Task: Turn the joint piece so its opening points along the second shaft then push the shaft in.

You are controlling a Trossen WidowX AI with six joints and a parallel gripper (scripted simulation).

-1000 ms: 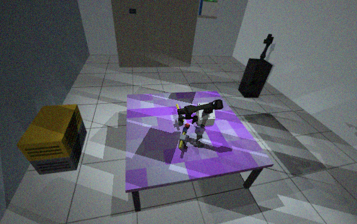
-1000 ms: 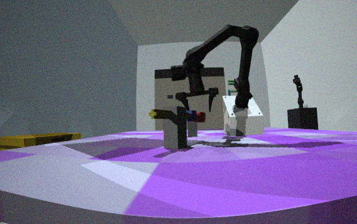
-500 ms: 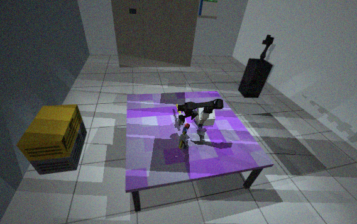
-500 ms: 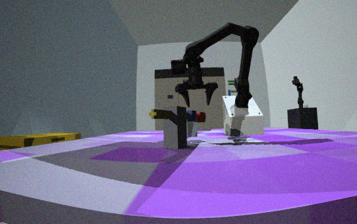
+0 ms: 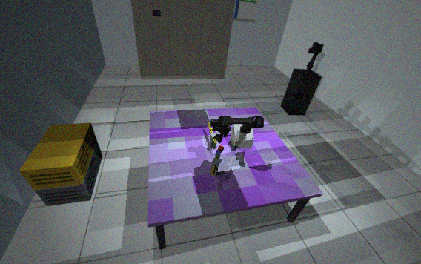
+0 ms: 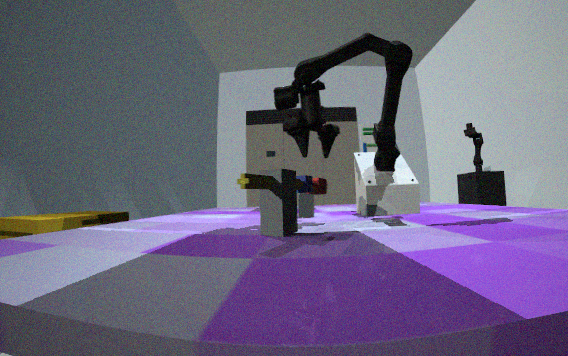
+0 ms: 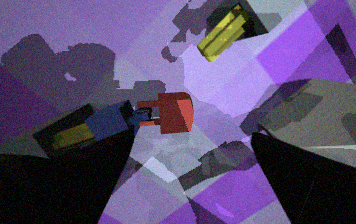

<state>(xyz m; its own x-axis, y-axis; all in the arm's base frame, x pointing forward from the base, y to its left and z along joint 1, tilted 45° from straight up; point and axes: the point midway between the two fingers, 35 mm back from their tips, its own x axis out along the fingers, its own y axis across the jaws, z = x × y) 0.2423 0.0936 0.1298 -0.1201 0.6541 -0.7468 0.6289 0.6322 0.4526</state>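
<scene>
The red joint piece lies 80 mm below my gripper tip and 20 mm to the left of it.
</scene>
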